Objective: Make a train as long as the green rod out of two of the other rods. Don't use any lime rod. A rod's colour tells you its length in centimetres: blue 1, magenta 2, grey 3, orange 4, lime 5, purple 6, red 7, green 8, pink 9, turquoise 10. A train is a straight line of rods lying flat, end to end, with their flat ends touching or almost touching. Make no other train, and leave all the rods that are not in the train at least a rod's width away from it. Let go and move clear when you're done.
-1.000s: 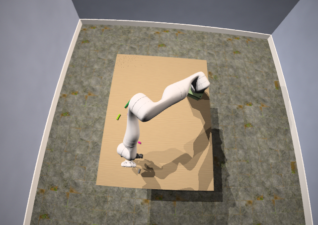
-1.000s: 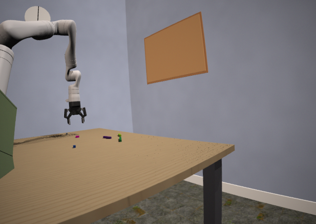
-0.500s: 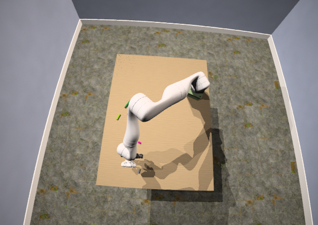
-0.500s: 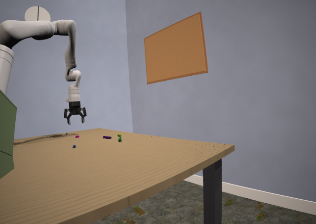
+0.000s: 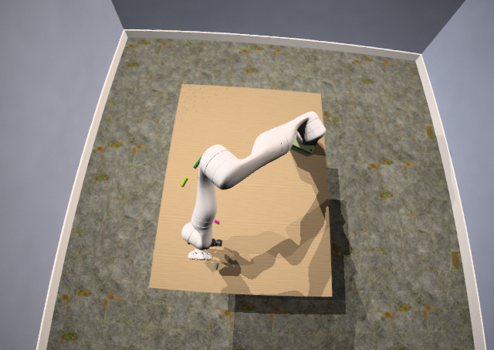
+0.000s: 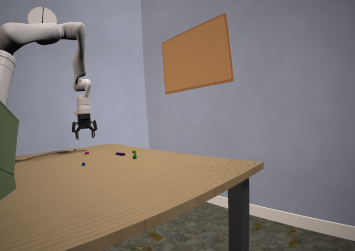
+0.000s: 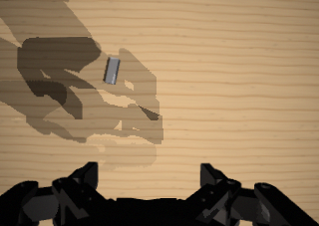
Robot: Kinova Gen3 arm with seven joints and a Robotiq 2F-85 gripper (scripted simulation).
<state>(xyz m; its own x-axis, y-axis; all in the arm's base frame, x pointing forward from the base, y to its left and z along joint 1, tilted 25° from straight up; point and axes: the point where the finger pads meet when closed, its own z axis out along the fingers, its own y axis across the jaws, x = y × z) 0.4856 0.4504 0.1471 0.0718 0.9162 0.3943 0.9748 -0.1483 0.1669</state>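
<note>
My hand is 4 cm past the magenta rod, 11 cm to the left of it and 7 cm above it. The rest, counted from my hand: lime rod: 13 cm ahead, 32 cm to the right, 7 cm below; then purple rod: 5 cm ahead, 31 cm to the right, 7 cm below; then grey rod: 4 cm behind, 10 cm to the left, 7 cm below.
</note>
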